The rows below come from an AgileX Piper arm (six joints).
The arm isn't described. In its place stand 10 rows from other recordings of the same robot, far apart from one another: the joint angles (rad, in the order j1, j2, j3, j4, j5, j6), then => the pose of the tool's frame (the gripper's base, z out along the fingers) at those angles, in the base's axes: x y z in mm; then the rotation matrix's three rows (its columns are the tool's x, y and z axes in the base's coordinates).
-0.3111 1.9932 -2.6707 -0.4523 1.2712 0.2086 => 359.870 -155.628 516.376; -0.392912 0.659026 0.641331; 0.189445 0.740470 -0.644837; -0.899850 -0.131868 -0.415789
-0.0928 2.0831 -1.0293 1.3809 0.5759 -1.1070 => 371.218 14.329 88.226; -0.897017 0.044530 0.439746; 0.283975 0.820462 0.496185; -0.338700 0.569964 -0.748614
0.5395 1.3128 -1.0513 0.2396 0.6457 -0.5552 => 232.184 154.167 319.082; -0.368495 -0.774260 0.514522; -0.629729 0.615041 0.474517; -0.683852 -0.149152 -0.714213
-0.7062 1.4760 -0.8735 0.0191 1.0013 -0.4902 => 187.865 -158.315 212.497; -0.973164 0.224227 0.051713; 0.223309 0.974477 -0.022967; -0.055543 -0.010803 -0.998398
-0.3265 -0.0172 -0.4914 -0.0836 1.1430 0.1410 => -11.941 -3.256 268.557; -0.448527 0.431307 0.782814; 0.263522 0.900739 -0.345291; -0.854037 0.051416 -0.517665
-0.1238 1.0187 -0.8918 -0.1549 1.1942 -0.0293 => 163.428 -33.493 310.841; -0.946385 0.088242 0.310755; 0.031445 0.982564 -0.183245; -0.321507 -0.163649 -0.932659
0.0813 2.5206 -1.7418 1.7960 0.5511 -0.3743 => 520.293 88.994 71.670; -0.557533 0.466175 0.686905; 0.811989 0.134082 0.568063; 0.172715 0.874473 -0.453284
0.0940 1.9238 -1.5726 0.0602 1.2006 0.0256 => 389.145 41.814 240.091; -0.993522 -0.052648 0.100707; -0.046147 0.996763 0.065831; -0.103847 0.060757 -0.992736
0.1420 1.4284 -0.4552 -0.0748 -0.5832 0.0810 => 257.379 40.579 200.488; -0.299694 -0.174751 0.937894; -0.024145 0.984156 0.175656; -0.953730 0.029998 -0.299164
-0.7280 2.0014 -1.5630 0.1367 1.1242 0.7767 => 309.711 -261.069 208.015; -0.014778 0.987796 0.155051; 0.999592 0.010803 0.026446; 0.024448 0.155378 -0.987552
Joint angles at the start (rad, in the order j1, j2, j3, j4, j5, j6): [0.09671, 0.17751, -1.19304, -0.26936, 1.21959, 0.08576]
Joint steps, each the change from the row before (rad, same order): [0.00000, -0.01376, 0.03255, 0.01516, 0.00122, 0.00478]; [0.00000, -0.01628, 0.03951, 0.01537, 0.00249, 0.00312]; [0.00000, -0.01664, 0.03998, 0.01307, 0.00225, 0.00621]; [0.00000, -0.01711, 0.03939, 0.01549, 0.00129, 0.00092]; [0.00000, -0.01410, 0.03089, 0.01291, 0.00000, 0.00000]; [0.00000, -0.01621, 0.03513, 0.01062, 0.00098, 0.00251]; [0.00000, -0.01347, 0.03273, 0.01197, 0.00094, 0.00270]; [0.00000, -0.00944, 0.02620, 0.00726, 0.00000, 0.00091]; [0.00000, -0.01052, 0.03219, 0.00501, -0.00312, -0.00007]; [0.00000, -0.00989, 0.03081, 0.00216, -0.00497, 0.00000]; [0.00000, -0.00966, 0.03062, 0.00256, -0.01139, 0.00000]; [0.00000, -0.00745, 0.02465, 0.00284, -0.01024, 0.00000]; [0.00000, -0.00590, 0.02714, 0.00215, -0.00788, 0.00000]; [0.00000, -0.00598, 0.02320, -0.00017, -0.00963, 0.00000]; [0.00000, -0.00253, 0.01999, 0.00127, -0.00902, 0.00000]
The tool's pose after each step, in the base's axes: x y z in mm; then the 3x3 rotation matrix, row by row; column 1 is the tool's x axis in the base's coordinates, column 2 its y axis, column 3 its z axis. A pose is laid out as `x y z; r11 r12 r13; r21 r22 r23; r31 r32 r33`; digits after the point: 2 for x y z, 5 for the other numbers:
-84.24 -29.77 427.91; -0.12506 0.13964 0.98227; -0.01049 0.98981 -0.14204; -0.99209 -0.02806 -0.12232
-80.40 -28.14 418.71; -0.15058 0.12631 0.98050; -0.00390 0.99172 -0.12835; -0.98859 -0.02315 -0.14884
-76.64 -26.69 409.30; -0.17557 0.11582 0.97763; 0.00487 0.99315 -0.11678; -0.98446 -0.01575 -0.17493
-73.15 -25.06 399.90; -0.19935 0.10264 0.97454; 0.00917 0.99465 -0.10288; -0.97988 -0.01157 -0.19923
-70.60 -23.73 392.47; -0.21647 0.09161 0.97198; 0.01203 0.99576 -0.09117; -0.97622 -0.00804 -0.21665
-67.82 -22.56 383.88; -0.23621 0.08332 0.96812; 0.01649 0.99652 -0.08174; -0.97156 -0.00334 -0.23676
-64.82 -21.27 375.89; -0.25630 0.07423 0.96374; 0.02155 0.99724 -0.07108; -0.96636 0.00255 -0.25719
-62.11 -20.39 369.60; -0.27284 0.06864 0.95961; 0.02337 0.99763 -0.06471; -0.96178 0.00477 -0.27380
-58.51 -19.60 362.17; -0.29093 0.06438 0.95458; 0.02282 0.99792 -0.06035; -0.95647 0.00422 -0.29179
-55.04 -19.05 355.16; -0.30625 0.06225 0.94991; 0.02135 0.99806 -0.05852; -0.95171 0.00236 -0.30699
-51.41 -18.42 348.67; -0.31552 0.05914 0.94707; 0.01968 0.99825 -0.05578; -0.94871 0.00104 -0.31613
-48.41 -17.84 343.47; -0.32232 0.05595 0.94498; 0.01859 0.99843 -0.05278; -0.94645 0.00055 -0.32286
-44.77 -17.27 337.50; -0.33505 0.05354 0.94068; 0.01704 0.99857 -0.05077; -0.94204 -0.00098 -0.33549
-41.82 -16.94 332.56; -0.34217 0.05267 0.93816; 0.01493 0.99861 -0.05061; -0.93952 -0.00331 -0.34248
-38.75 -16.49 328.40; -0.35016 0.05077 0.93531; 0.01339 0.99870 -0.04920; -0.93659 -0.00470 -0.35039

